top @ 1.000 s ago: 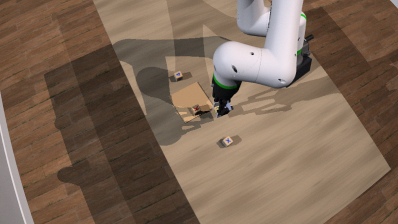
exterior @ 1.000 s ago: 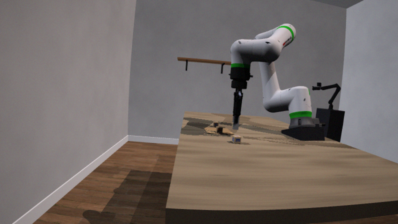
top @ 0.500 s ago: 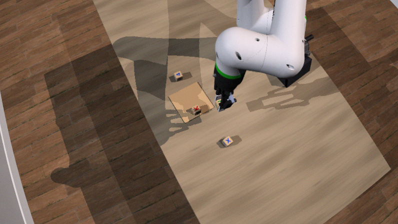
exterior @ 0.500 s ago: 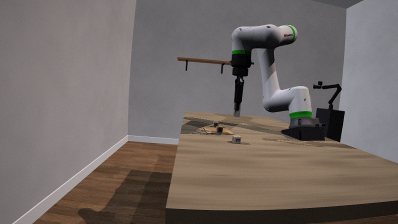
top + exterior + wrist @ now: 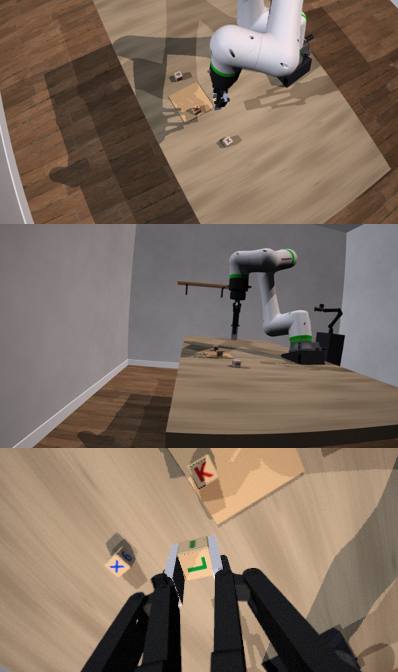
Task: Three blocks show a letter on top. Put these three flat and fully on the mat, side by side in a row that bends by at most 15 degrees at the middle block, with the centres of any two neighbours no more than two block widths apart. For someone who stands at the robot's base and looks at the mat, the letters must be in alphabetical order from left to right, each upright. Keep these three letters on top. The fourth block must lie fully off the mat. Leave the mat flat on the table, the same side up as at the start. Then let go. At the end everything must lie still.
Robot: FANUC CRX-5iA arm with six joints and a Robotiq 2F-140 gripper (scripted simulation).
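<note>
My gripper is now 50 mm short of the tan mat, 100 mm to the left of it and 130 mm above it. Round my hand: red K block (60 mm ahead, 50 mm to the right, 120 mm below); then L block (20 mm below); then X block (20 mm ahead, 130 mm to the left, 120 mm below).
</note>
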